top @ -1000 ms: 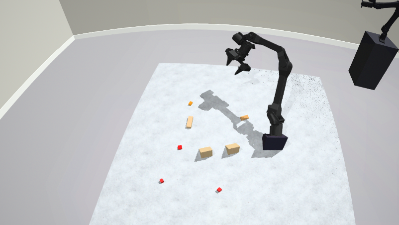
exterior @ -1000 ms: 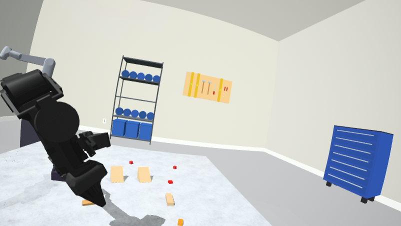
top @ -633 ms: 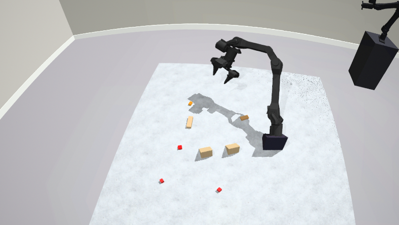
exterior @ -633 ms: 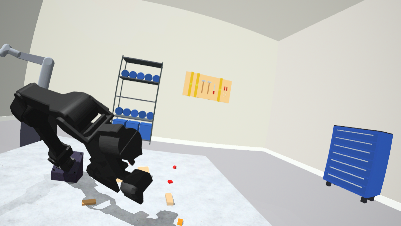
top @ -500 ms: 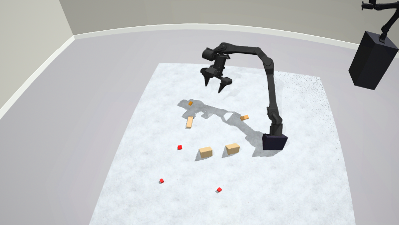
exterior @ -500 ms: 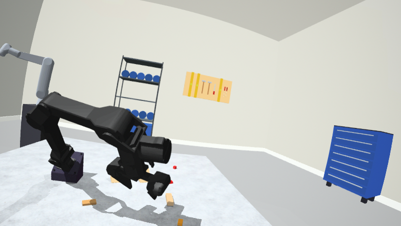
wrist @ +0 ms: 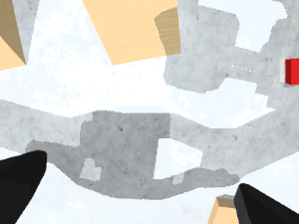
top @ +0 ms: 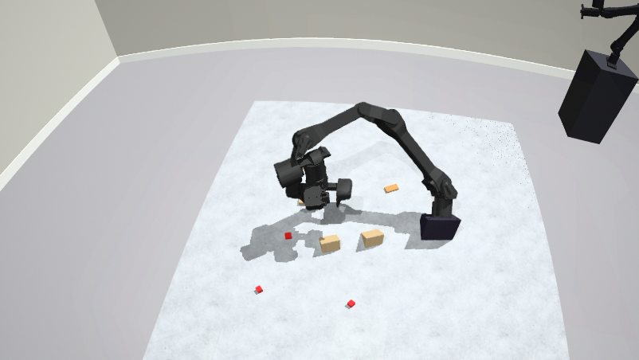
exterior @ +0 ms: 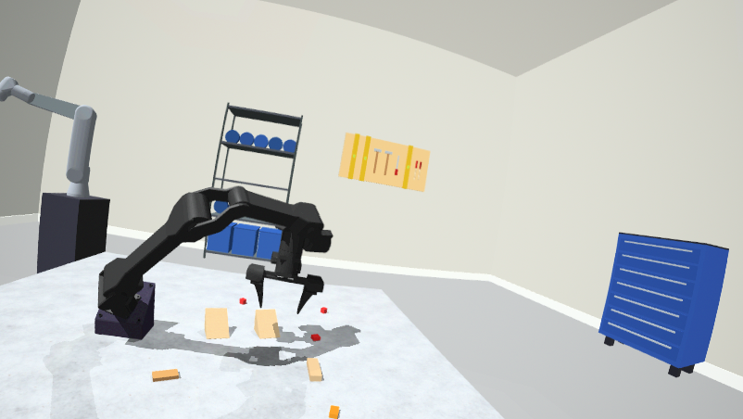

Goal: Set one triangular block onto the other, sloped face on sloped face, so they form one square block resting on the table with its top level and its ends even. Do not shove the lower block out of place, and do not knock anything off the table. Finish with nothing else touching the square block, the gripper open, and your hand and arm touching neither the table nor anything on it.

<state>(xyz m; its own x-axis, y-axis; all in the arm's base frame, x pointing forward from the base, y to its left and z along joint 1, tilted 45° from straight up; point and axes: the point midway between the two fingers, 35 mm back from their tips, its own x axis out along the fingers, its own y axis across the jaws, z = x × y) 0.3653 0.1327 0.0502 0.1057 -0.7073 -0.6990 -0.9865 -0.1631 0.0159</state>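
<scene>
Right now the tan bar is 10 cm to the right of my gripper tip, 10 cm ahead of it and 9 cm below it. Also, from my gripper tip: flat tan piece: 20 cm to the right, 19 cm behind, 10 cm below; then small orange cube: 24 cm to the right, 14 cm ahead, 10 cm below.
</scene>
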